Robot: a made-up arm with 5 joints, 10 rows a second.
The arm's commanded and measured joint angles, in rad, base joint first. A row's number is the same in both.
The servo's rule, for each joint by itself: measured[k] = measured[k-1] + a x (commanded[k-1-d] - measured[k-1]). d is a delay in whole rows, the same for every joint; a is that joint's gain. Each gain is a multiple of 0.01, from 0.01 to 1. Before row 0 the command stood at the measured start. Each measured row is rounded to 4 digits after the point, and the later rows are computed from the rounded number. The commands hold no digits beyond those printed.
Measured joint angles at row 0: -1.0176 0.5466 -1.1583 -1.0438 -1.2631
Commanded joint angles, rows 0 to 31: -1.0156 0.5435 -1.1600 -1.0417 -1.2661; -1.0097 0.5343 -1.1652 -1.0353 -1.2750; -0.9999 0.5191 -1.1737 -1.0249 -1.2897; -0.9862 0.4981 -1.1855 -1.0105 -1.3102; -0.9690 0.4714 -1.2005 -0.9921 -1.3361; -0.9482 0.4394 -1.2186 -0.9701 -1.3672; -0.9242 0.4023 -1.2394 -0.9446 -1.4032; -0.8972 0.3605 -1.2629 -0.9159 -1.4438; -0.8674 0.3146 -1.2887 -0.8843 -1.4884; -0.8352 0.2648 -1.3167 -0.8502 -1.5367; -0.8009 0.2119 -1.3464 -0.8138 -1.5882; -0.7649 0.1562 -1.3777 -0.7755 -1.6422; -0.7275 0.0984 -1.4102 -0.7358 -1.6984; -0.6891 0.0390 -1.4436 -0.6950 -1.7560; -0.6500 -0.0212 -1.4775 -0.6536 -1.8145; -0.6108 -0.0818 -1.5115 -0.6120 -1.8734; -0.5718 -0.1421 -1.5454 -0.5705 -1.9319; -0.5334 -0.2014 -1.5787 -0.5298 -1.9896; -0.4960 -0.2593 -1.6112 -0.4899 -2.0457; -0.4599 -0.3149 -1.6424 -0.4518 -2.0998; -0.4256 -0.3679 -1.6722 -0.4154 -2.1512; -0.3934 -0.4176 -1.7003 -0.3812 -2.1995; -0.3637 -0.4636 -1.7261 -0.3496 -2.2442; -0.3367 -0.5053 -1.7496 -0.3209 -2.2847; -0.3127 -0.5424 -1.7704 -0.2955 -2.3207; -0.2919 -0.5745 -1.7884 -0.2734 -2.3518; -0.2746 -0.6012 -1.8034 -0.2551 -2.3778; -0.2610 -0.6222 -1.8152 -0.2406 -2.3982; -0.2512 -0.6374 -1.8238 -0.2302 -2.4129; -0.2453 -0.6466 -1.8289 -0.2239 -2.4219; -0.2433 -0.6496 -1.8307 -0.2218 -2.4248; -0.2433 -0.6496 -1.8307 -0.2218 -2.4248
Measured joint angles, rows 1 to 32: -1.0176 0.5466 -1.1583 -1.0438 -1.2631; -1.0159 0.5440 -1.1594 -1.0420 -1.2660; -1.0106 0.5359 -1.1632 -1.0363 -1.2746; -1.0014 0.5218 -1.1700 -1.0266 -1.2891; -0.9883 0.5019 -1.1801 -1.0129 -1.3094; -0.9717 0.4763 -1.1934 -0.9952 -1.3350; -0.9515 0.4453 -1.2098 -0.9739 -1.3659; -0.9280 0.4092 -1.2290 -0.9490 -1.4017; -0.9015 0.3683 -1.2510 -0.9209 -1.4421; -0.8722 0.3232 -1.2755 -0.8898 -1.4865; -0.8404 0.2741 -1.3023 -0.8561 -1.5347; -0.8064 0.2219 -1.3310 -0.8201 -1.5861; -0.7707 0.1667 -1.3614 -0.7822 -1.6400; -0.7335 0.1093 -1.3931 -0.7428 -1.6961; -0.6953 0.0502 -1.4259 -0.7022 -1.7536; -0.6563 -0.0098 -1.4594 -0.6609 -1.8121; -0.6172 -0.0703 -1.4933 -0.6193 -1.8709; -0.5782 -0.1306 -1.5272 -0.5778 -1.9295; -0.5397 -0.1901 -1.5607 -0.5370 -1.9872; -0.5021 -0.2482 -1.5935 -0.4970 -2.0434; -0.4658 -0.3042 -1.6253 -0.4586 -2.0975; -0.4312 -0.3577 -1.6558 -0.4219 -2.1491; -0.3987 -0.4080 -1.6847 -0.3873 -2.1975; -0.3686 -0.4547 -1.7116 -0.3553 -2.2423; -0.3412 -0.4972 -1.7363 -0.3261 -2.2830; -0.3167 -0.5352 -1.7585 -0.3001 -2.3192; -0.2954 -0.5682 -1.7779 -0.2774 -2.3505; -0.2775 -0.5959 -1.7945 -0.2584 -2.3767; -0.2633 -0.6180 -1.8080 -0.2433 -2.3973; -0.2529 -0.6343 -1.8183 -0.2322 -2.4123; -0.2464 -0.6446 -1.8252 -0.2251 -2.4215; -0.2437 -0.6488 -1.8288 -0.2223 -2.4247
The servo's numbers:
d 1
a 0.86 0.84 0.65 0.85 0.96

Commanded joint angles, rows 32 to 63: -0.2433 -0.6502 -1.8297 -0.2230 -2.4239; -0.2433 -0.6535 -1.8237 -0.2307 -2.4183; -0.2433 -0.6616 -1.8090 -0.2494 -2.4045; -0.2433 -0.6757 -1.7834 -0.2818 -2.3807; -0.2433 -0.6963 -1.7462 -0.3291 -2.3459; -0.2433 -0.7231 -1.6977 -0.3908 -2.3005; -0.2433 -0.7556 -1.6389 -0.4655 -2.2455; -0.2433 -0.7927 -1.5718 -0.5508 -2.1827; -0.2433 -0.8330 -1.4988 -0.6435 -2.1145; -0.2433 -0.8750 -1.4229 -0.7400 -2.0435; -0.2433 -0.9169 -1.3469 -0.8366 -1.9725; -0.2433 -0.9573 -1.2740 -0.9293 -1.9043; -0.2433 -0.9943 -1.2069 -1.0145 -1.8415; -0.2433 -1.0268 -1.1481 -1.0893 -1.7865; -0.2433 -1.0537 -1.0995 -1.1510 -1.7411; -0.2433 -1.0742 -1.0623 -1.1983 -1.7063; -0.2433 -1.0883 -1.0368 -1.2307 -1.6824; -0.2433 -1.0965 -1.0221 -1.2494 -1.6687; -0.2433 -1.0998 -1.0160 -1.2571 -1.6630; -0.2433 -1.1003 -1.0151 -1.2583 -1.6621; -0.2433 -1.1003 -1.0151 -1.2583 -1.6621; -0.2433 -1.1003 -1.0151 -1.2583 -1.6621; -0.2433 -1.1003 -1.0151 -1.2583 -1.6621; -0.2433 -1.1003 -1.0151 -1.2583 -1.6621; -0.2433 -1.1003 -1.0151 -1.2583 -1.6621; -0.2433 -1.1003 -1.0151 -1.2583 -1.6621; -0.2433 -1.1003 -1.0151 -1.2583 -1.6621; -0.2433 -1.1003 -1.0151 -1.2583 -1.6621; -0.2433 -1.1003 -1.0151 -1.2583 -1.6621; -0.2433 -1.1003 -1.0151 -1.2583 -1.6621; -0.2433 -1.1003 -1.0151 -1.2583 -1.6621; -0.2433 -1.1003 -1.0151 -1.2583 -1.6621
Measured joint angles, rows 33 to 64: -0.2434 -0.6495 -1.8300 -0.2219 -2.4248; -0.2433 -0.6501 -1.8298 -0.2228 -2.4239; -0.2433 -0.6530 -1.8258 -0.2295 -2.4185; -0.2433 -0.6602 -1.8149 -0.2464 -2.4051; -0.2433 -0.6732 -1.7944 -0.2765 -2.3817; -0.2433 -0.6926 -1.7631 -0.3212 -2.3473; -0.2433 -0.7182 -1.7206 -0.3804 -2.3024; -0.2433 -0.7496 -1.6675 -0.4527 -2.2478; -0.2433 -0.7858 -1.6053 -0.5361 -2.1853; -0.2433 -0.8254 -1.5361 -0.6274 -2.1173; -0.2433 -0.8671 -1.4625 -0.7231 -2.0465; -0.2433 -0.9089 -1.3874 -0.8196 -1.9755; -0.2433 -0.9496 -1.3137 -0.9128 -1.9071; -0.2433 -0.9871 -1.2443 -0.9992 -1.8441; -0.2433 -1.0204 -1.1818 -1.0758 -1.7888; -0.2433 -1.0484 -1.1283 -1.1397 -1.7430; -0.2433 -1.0701 -1.0854 -1.1895 -1.7078; -0.2433 -1.0854 -1.0538 -1.2245 -1.6834; -0.2433 -1.0947 -1.0332 -1.2457 -1.6693; -0.2433 -1.0990 -1.0220 -1.2554 -1.6633; -0.2433 -1.1001 -1.0175 -1.2579 -1.6621; -0.2433 -1.1003 -1.0159 -1.2582 -1.6621; -0.2433 -1.1003 -1.0154 -1.2583 -1.6621; -0.2433 -1.1003 -1.0152 -1.2583 -1.6621; -0.2433 -1.1003 -1.0151 -1.2583 -1.6621; -0.2433 -1.1003 -1.0151 -1.2583 -1.6621; -0.2433 -1.1003 -1.0151 -1.2583 -1.6621; -0.2433 -1.1003 -1.0151 -1.2583 -1.6621; -0.2433 -1.1003 -1.0151 -1.2583 -1.6621; -0.2433 -1.1003 -1.0151 -1.2583 -1.6621; -0.2433 -1.1003 -1.0151 -1.2583 -1.6621; -0.2433 -1.1003 -1.0151 -1.2583 -1.6621
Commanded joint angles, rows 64 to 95: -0.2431 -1.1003 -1.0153 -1.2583 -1.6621; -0.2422 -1.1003 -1.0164 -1.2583 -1.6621; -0.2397 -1.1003 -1.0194 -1.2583 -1.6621; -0.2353 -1.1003 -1.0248 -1.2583 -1.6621; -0.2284 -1.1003 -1.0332 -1.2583 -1.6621; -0.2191 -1.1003 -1.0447 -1.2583 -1.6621; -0.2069 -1.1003 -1.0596 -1.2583 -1.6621; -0.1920 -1.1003 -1.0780 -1.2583 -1.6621; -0.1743 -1.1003 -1.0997 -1.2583 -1.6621; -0.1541 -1.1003 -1.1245 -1.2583 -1.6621; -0.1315 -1.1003 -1.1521 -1.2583 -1.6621; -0.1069 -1.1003 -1.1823 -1.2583 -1.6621; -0.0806 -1.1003 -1.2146 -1.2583 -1.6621; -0.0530 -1.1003 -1.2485 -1.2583 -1.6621; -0.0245 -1.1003 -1.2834 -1.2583 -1.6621; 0.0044 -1.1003 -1.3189 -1.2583 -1.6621; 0.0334 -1.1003 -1.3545 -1.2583 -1.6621; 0.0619 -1.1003 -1.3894 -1.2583 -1.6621; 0.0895 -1.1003 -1.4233 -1.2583 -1.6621; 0.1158 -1.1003 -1.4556 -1.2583 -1.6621; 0.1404 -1.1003 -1.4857 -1.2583 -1.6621; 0.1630 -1.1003 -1.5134 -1.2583 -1.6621; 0.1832 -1.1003 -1.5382 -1.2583 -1.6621; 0.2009 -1.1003 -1.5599 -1.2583 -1.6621; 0.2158 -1.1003 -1.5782 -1.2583 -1.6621; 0.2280 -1.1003 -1.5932 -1.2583 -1.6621; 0.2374 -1.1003 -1.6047 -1.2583 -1.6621; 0.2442 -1.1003 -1.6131 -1.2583 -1.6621; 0.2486 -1.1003 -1.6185 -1.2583 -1.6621; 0.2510 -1.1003 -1.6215 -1.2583 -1.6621; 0.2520 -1.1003 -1.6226 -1.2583 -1.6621; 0.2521 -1.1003 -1.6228 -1.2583 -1.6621
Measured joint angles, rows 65 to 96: -0.2433 -1.1003 -1.0151 -1.2583 -1.6621; -0.2431 -1.1003 -1.0152 -1.2583 -1.6621; -0.2423 -1.1003 -1.0160 -1.2583 -1.6621; -0.2401 -1.1003 -1.0182 -1.2583 -1.6621; -0.2360 -1.1003 -1.0225 -1.2583 -1.6621; -0.2295 -1.1003 -1.0295 -1.2583 -1.6621; -0.2206 -1.1003 -1.0394 -1.2583 -1.6621; -0.2088 -1.1003 -1.0525 -1.2583 -1.6621; -0.1944 -1.1003 -1.0691 -1.2583 -1.6621; -0.1771 -1.1003 -1.0890 -1.2583 -1.6621; -0.1573 -1.1003 -1.1121 -1.2583 -1.6621; -0.1351 -1.1003 -1.1381 -1.2583 -1.6621; -0.1108 -1.1003 -1.1668 -1.2583 -1.6621; -0.0848 -1.1003 -1.1979 -1.2583 -1.6621; -0.0575 -1.1003 -1.2308 -1.2583 -1.6621; -0.0291 -1.1003 -1.2650 -1.2583 -1.6621; -0.0003 -1.1003 -1.3000 -1.2583 -1.6621; 0.0287 -1.1003 -1.3354 -1.2583 -1.6621; 0.0573 -1.1003 -1.3705 -1.2583 -1.6621; 0.0850 -1.1003 -1.4048 -1.2583 -1.6621; 0.1115 -1.1003 -1.4378 -1.2583 -1.6621; 0.1364 -1.1003 -1.4689 -1.2583 -1.6621; 0.1593 -1.1003 -1.4978 -1.2583 -1.6621; 0.1799 -1.1003 -1.5241 -1.2583 -1.6621; 0.1980 -1.1003 -1.5474 -1.2583 -1.6621; 0.2133 -1.1003 -1.5674 -1.2583 -1.6621; 0.2259 -1.1003 -1.5842 -1.2583 -1.6621; 0.2358 -1.1003 -1.5975 -1.2583 -1.6621; 0.2430 -1.1003 -1.6076 -1.2583 -1.6621; 0.2478 -1.1003 -1.6147 -1.2583 -1.6621; 0.2506 -1.1003 -1.6191 -1.2583 -1.6621; 0.2518 -1.1003 -1.6214 -1.2583 -1.6621
